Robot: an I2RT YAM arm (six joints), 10 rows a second.
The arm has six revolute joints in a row. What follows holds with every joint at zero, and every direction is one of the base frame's.
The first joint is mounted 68 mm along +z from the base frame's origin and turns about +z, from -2.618 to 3.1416 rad.
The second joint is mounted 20 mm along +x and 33.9 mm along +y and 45.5 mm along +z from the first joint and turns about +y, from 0 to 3.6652 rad.
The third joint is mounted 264 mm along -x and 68.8 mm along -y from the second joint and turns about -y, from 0 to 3.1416 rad.
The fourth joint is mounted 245 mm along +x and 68.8 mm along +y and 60 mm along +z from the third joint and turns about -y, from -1.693 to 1.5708 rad.
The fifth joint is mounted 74 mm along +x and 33.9 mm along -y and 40.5 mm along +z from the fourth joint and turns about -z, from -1.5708 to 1.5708 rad.
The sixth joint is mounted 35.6 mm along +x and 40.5 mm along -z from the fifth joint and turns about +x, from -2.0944 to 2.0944 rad.
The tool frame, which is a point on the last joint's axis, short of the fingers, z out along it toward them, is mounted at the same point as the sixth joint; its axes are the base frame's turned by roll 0, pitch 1.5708 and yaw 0 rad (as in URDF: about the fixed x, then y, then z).
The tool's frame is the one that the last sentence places.
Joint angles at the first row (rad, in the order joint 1, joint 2, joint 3, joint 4, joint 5, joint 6):
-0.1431 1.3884 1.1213 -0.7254 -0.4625 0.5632
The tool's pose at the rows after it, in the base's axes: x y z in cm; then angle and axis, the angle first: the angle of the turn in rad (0 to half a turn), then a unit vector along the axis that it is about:
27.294 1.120 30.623 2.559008 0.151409 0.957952 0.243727
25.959 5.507 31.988 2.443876 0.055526 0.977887 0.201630
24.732 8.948 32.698 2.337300 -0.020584 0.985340 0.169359
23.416 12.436 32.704 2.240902 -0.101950 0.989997 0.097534
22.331 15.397 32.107 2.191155 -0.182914 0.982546 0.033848
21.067 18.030 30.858 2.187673 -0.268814 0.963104 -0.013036
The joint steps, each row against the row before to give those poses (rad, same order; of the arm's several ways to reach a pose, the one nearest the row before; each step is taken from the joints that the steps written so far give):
0.1388 -0.0721 0.0357 -0.0010 0.1074 -0.1262
0.1880 -0.0609 -0.0127 0.0519 0.1650 -0.0609
0.1574 -0.0337 -0.0190 0.0689 0.1452 -0.0560
0.1692 -0.0034 -0.0169 0.0543 0.2105 -0.0961
0.1345 0.0226 -0.0140 0.0413 0.1534 -0.1053
0.1144 0.0306 -0.0231 0.0275 0.0924 -0.1017

